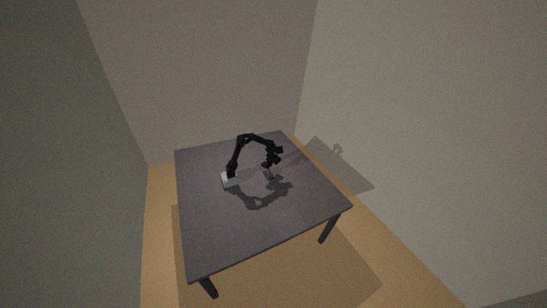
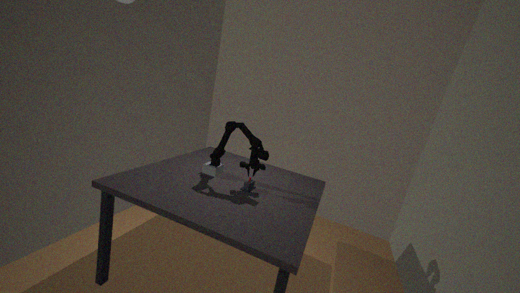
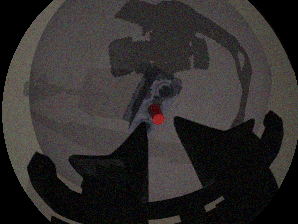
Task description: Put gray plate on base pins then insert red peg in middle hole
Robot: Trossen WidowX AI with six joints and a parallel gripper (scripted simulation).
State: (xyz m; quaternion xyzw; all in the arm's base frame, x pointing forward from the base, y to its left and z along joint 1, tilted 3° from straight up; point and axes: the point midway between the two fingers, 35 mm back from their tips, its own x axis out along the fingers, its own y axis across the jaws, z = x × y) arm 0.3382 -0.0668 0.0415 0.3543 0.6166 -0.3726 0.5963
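Right now my gripper tip is 5 cm above the red peg. Also, from my gripper tip: gray plate (5 cm below).
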